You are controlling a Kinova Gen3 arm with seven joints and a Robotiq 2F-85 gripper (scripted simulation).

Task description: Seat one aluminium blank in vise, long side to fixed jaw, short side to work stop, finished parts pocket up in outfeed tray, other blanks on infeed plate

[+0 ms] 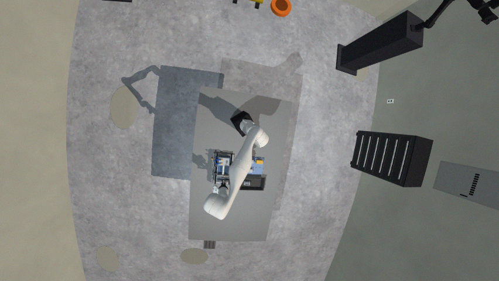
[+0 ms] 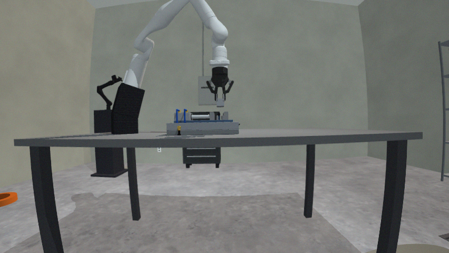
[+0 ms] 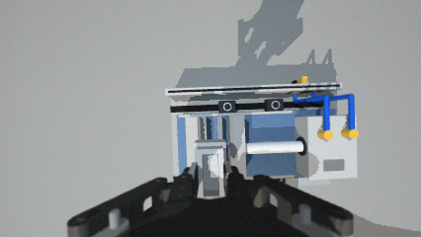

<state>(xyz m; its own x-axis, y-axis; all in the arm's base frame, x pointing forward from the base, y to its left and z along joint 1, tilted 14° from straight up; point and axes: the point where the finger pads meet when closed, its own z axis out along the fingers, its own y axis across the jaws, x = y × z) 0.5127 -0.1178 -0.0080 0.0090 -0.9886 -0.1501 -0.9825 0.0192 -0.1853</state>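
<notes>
Now: hand 9 cm past the white rod, 9 cm above it and 1 cm to the left of it. Round my hand: brass blank (32 cm to the left, 18 cm behind, 14 cm below); vise (13 cm below, 8 cm behind, 1 cm to the right).
</notes>
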